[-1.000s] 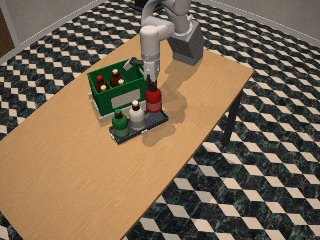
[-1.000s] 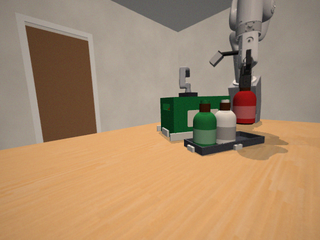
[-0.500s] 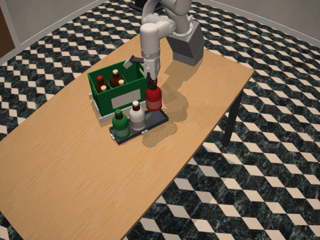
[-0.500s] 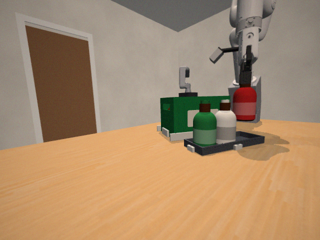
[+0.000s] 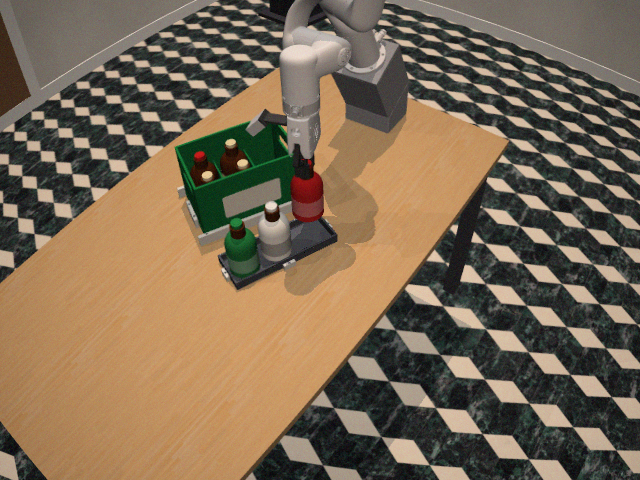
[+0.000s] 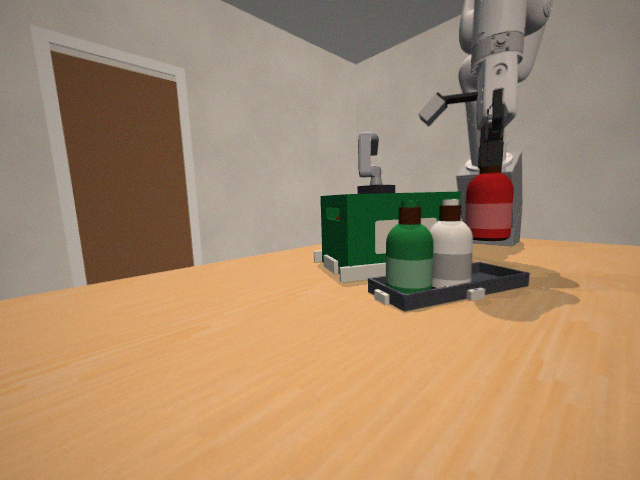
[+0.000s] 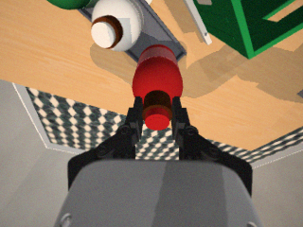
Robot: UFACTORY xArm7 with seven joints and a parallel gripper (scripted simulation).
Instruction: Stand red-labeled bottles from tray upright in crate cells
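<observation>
Right now the red-labeled bottle is 7 cm below my hand. The rest, counted from my hand: tray: 8 cm ahead, 2 cm to the right, 22 cm below; then green bottle: 17 cm ahead, 4 cm to the right, 15 cm below; then white bottle: 9 cm ahead, 2 cm to the right, 15 cm below.
</observation>
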